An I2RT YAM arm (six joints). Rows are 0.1 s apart.
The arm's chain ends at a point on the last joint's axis. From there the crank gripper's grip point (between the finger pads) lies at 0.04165 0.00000 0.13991 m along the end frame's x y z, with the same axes.
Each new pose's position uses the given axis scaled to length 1; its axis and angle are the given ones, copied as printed.
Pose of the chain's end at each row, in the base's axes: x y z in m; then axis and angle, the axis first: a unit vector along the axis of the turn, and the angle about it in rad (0 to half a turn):
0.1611 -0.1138 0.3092 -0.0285 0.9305 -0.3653 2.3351
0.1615 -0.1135 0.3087 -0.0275 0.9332 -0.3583 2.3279
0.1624 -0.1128 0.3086 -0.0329 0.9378 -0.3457 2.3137
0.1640 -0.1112 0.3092 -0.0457 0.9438 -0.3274 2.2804
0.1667 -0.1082 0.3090 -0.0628 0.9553 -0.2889 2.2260
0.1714 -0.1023 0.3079 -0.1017 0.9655 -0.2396 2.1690
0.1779 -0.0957 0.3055 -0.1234 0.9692 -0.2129 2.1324
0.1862 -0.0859 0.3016 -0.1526 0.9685 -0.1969 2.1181
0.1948 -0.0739 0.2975 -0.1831 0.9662 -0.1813 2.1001
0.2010 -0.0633 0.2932 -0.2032 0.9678 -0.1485 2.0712
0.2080 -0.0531 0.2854 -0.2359 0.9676 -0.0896 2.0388
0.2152 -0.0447 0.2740 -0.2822 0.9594 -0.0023 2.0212
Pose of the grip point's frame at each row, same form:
0.2288 -0.2042 0.2167 -0.0285 0.9305 -0.3653 2.3351
0.2302 -0.2023 0.2153 -0.0275 0.9332 -0.3583 2.3279
0.2336 -0.1982 0.2140 -0.0329 0.9378 -0.3457 2.3137
0.2406 -0.1911 0.2140 -0.0457 0.9438 -0.3274 2.2804
0.2516 -0.1769 0.2122 -0.0628 0.9553 -0.2889 2.2260
0.2656 -0.1558 0.2100 -0.1017 0.9655 -0.2396 2.1690
0.2771 -0.1405 0.2082 -0.1234 0.9692 -0.2129 2.1324
0.2881 -0.1246 0.2045 -0.1526 0.9685 -0.1969 2.1181
0.2995 -0.1063 0.2011 -0.1831 0.9662 -0.1813 2.1001
0.3086 -0.0857 0.1971 -0.2032 0.9678 -0.1485 2.0712
0.3177 -0.0584 0.1892 -0.2359 0.9676 -0.0896 2.0388
0.3228 -0.0259 0.1772 -0.2822 0.9594 -0.0023 2.0212

